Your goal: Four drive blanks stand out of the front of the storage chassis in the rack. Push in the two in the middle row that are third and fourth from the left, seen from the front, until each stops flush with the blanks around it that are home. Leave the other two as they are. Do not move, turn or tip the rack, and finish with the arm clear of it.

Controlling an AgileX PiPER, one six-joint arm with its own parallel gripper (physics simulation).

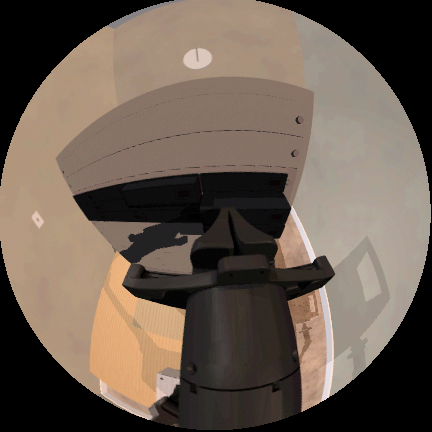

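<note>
The chassis front is a black band of drive blanks in the rack (200,112). At its right end, the middle-row blank, fourth from the left (255,204), stands out and shows its top face. The middle-row blank beside it, third from the left (191,215), is dark and partly shadowed; how far it stands out is hard to tell. Above that, a top-row blank (160,191) stands out. The top-row blank at the right end (245,183) sits further back. My gripper (226,213) is shut and empty, its tips before the left part of the fourth middle-row blank. The fingers hide part of it; contact cannot be told.
A lower pale panel of the rack (165,257) carries the arm's shadow. An orange ribbed surface (117,325) lies at lower left, with a small grey box (167,381) near the arm. A white edge strip (327,325) runs along the right. A round white disc (197,59) shows beyond the rack.
</note>
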